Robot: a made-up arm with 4 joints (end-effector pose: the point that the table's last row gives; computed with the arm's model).
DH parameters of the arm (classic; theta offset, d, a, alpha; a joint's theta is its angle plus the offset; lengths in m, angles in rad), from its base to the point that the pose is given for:
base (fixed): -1.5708 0.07 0 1.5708
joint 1: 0 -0.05 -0.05 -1.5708
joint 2: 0 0 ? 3.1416
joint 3: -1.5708 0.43 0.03 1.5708
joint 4: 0 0.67 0 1.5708
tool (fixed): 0 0.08 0 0
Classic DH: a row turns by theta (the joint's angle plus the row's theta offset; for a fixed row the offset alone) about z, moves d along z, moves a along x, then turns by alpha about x.
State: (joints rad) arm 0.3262 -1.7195 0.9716 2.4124
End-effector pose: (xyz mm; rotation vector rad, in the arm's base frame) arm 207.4 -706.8 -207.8 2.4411 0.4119 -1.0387
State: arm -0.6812 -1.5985 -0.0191 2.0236
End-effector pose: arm 659.1 249.3 -326.5 1.9877 1.9769 -0.4468
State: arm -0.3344 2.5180 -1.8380 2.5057
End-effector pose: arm 685.9 -33.9 -465.1 2.4388 1.7618 -0.4975
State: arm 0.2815 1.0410 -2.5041 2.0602
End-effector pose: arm 272.3 -740.9 -202.5 2.2602 0.2748 -1.4476
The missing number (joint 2, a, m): 0.06
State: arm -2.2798 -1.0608 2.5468 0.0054
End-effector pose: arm -330.6 633.0 -130.3 0.6173 -2.6143 1.2039
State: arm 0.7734 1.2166 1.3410 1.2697
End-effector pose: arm 295.0 203.3 -696.3 -0.5859 1.1532 -0.5873
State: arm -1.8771 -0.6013 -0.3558 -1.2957
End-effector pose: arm 133.3 189.7 824.2 1.4215 -0.6577 -1.2927
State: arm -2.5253 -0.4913 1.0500 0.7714
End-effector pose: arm 693.9 271.6 334.3 -2.1736 -2.1247 -0.1873
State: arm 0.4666 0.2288 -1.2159 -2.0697
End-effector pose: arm -606.1 -178.6 -364.4 1.1213 -1.3266 1.1529
